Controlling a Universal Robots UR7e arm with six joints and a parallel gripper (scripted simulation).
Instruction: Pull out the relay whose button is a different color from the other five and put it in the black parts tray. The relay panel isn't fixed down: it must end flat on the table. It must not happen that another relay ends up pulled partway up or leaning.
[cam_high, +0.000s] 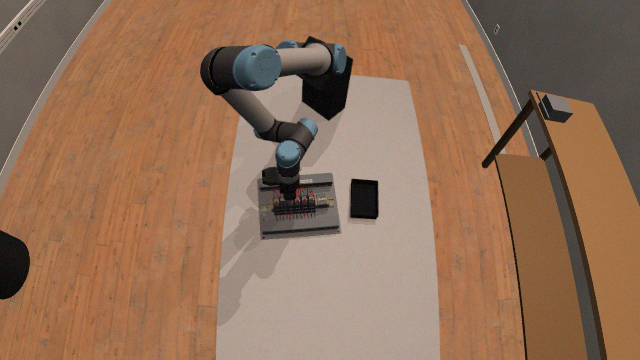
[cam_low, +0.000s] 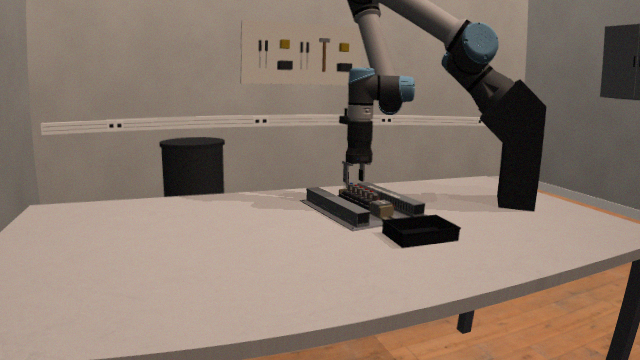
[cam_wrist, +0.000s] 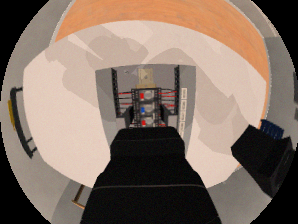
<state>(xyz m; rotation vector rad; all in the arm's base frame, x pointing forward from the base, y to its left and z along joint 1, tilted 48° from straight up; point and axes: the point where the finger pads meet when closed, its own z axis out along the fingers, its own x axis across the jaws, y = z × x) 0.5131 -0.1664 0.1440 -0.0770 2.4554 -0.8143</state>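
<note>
Right now the red-button relay is 10 mm behind my hand, 30 mm to the right of it and 40 mm below it. Also, from my hand: grey relay panel (10 mm ahead, 60 mm to the left, 70 mm below); black parts tray (50 mm ahead, 330 mm to the left, 70 mm below).
</note>
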